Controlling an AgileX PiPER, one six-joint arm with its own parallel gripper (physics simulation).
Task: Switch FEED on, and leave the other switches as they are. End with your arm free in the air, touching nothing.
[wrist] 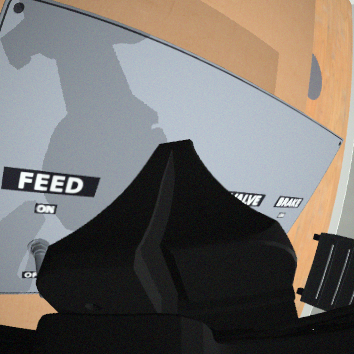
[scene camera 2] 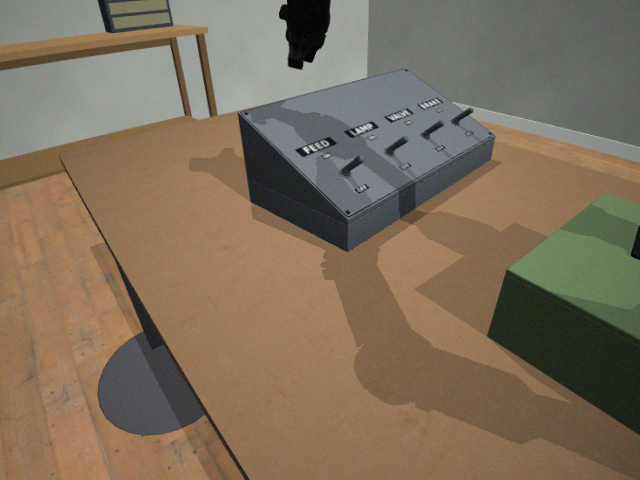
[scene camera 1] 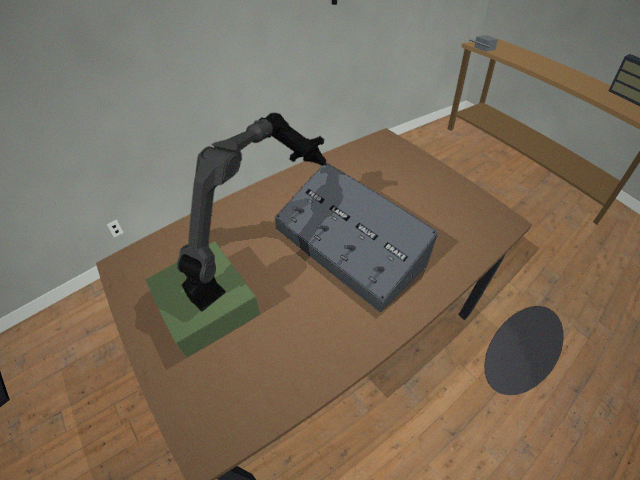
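The grey sloped switch box stands on the table. Its FEED lever leans to the OFF side; in the wrist view my gripper hides part of it. The LAMP lever, VALVE lever and BRAKE lever stand at a like tilt. My gripper is shut and empty. It points down, in the air above the box's upper back part, on the far side of the FEED label from the lever.
The arm's base stands on a green block on the brown table. The LAMP lever is the FEED lever's neighbour. The arm's shadow falls across the FEED and LAMP end of the panel. A wooden bench stands by the wall.
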